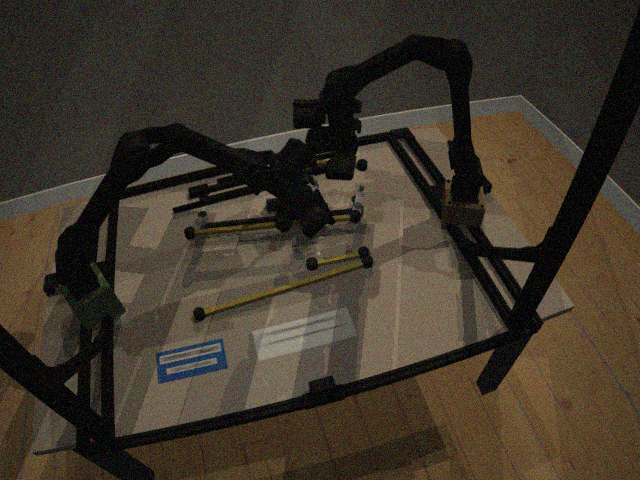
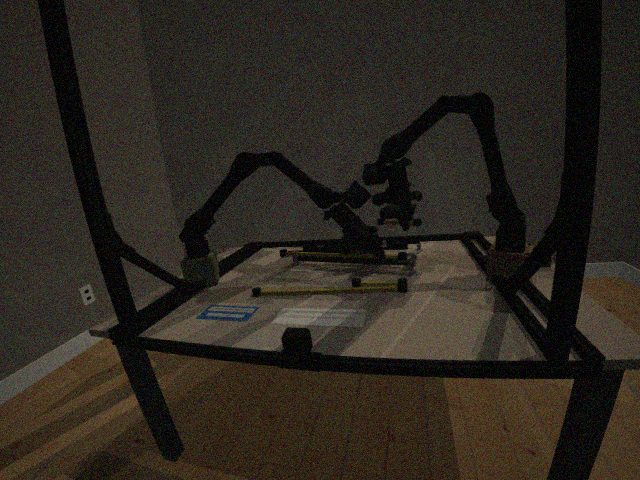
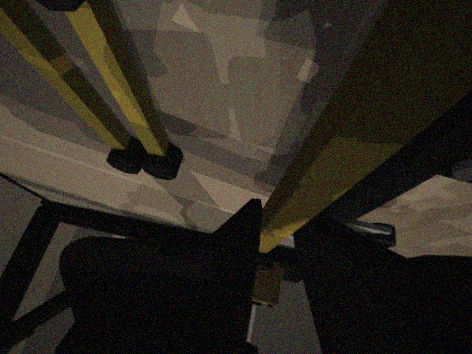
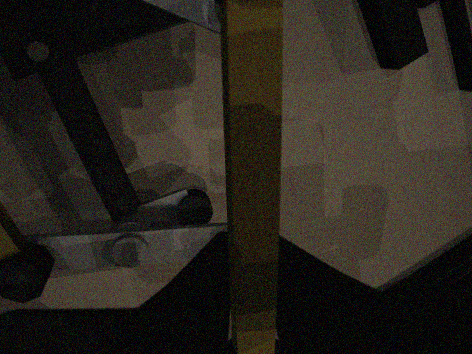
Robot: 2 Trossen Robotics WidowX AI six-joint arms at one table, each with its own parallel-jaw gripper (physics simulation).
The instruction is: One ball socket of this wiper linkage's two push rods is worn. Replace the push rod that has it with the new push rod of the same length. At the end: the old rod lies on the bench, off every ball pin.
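Observation:
My left gripper is shut on a long yellow push rod that lies low along the linkage at mid-bench. A black socket is at its left end. My right gripper is shut on a short yellow push rod and holds it raised above the linkage's back right part. A loose long yellow rod and a loose short yellow rod lie on the bench in front. Socket wear and the pin seating under the left gripper are too dark to tell.
Black bars lie at the back left. A metal crank shows beneath the right gripper. A blue slotted card and a pale slotted plate lie at the front. A black block sits on the front frame rail.

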